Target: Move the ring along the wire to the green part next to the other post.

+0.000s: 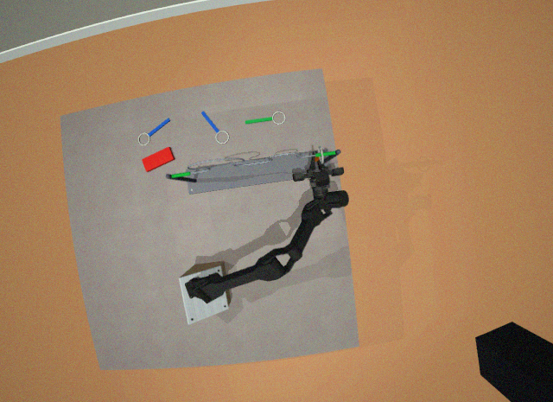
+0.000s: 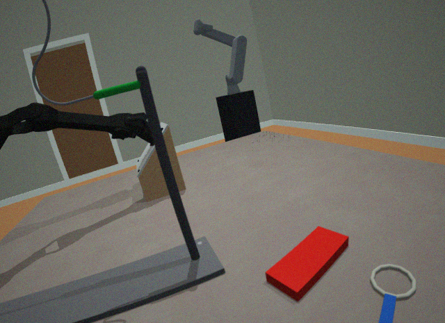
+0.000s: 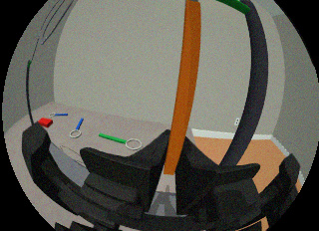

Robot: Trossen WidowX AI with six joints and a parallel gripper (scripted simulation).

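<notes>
Right now my gripper tip is 9 cm below the ring with orange handle and 3 cm past it. Also, from my gripper tip: green-handled ring 21 cm ahead, 18 cm below, 12 cm to the left; red block 65 cm to the left, 18 cm below, 18 cm ahead.
</notes>
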